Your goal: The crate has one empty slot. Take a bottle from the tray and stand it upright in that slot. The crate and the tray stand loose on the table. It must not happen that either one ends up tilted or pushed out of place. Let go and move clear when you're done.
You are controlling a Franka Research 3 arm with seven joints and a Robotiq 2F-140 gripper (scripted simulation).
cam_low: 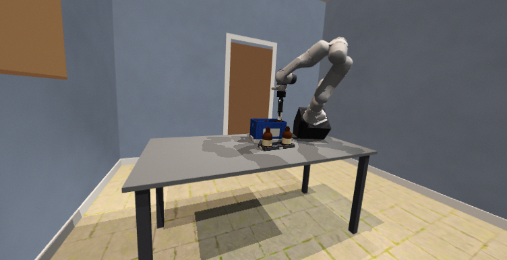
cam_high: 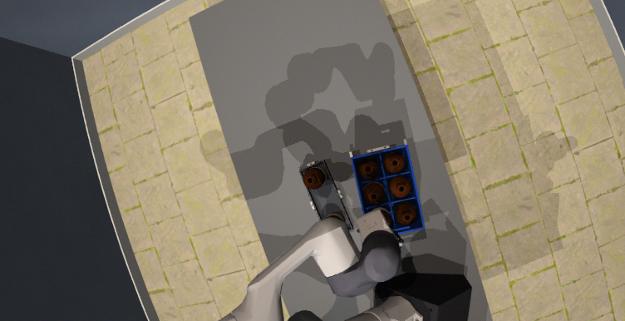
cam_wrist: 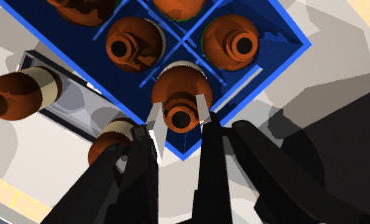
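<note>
Now: the brown bottle 90 mm below my hand. Round my hand: dark tray 210 mm below, 180 mm to the left, 90 mm ahead; then blue crate 140 mm below, 90 mm ahead, 40 mm to the right.
</note>
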